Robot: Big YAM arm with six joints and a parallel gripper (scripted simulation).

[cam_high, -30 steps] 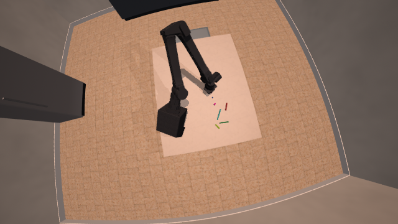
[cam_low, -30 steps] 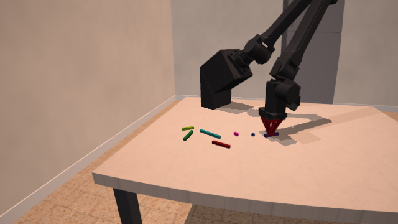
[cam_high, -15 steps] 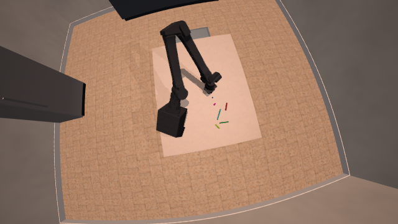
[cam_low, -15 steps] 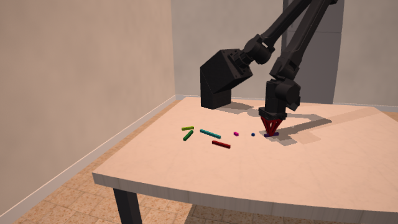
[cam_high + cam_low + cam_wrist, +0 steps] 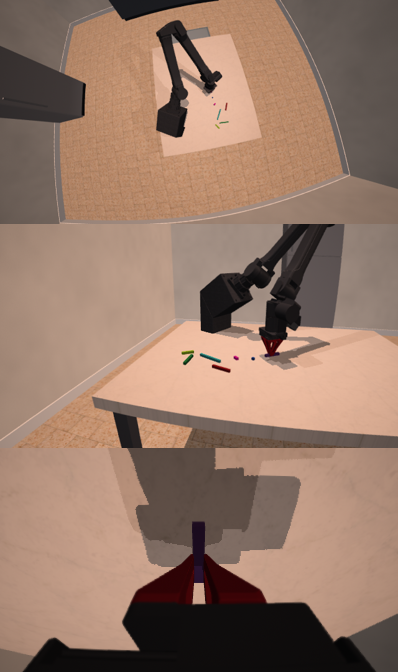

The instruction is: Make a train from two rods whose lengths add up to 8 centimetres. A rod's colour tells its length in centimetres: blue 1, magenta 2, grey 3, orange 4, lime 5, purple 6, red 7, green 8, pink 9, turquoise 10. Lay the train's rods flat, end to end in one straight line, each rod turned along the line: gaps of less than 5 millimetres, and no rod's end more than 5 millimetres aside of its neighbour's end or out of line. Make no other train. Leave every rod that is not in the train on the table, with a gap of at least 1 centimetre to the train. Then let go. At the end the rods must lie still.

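The magenta rod lies 12 cm to the right of my hand, 6 cm ahead of it and 2 cm below it. Round my hand: red rod: 17 cm ahead, 12 cm to the right, 2 cm below; purple rod: 1 cm below; blue rod: 6 cm to the right, 3 cm ahead, 2 cm below.
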